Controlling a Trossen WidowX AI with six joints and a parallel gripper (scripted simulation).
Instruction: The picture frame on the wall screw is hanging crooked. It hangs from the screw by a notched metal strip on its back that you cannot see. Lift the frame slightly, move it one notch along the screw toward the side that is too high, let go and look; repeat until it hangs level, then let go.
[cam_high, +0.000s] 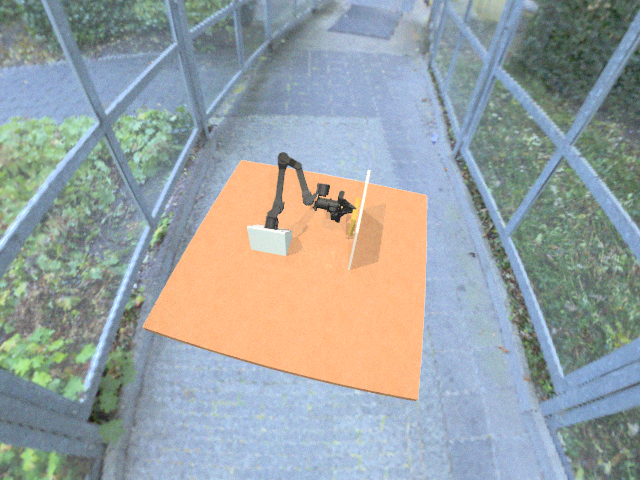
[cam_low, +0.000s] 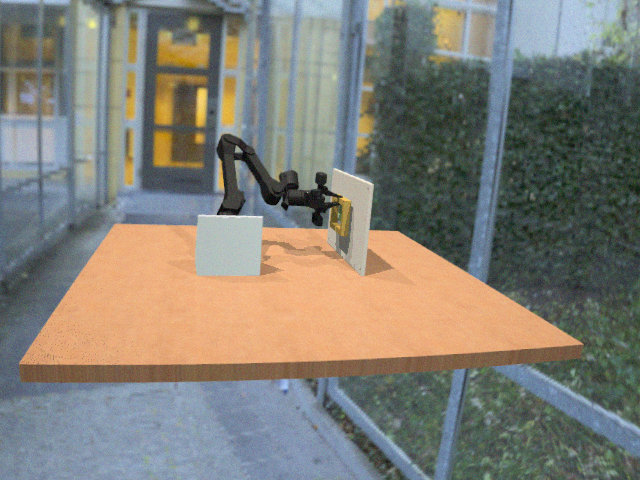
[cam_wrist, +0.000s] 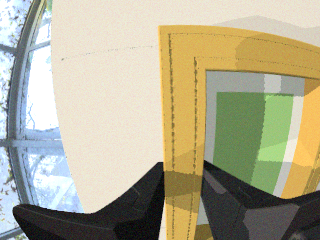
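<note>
Now: the picture frame 10 mm ahead of my gripper tip and 50 mm below it.
</note>
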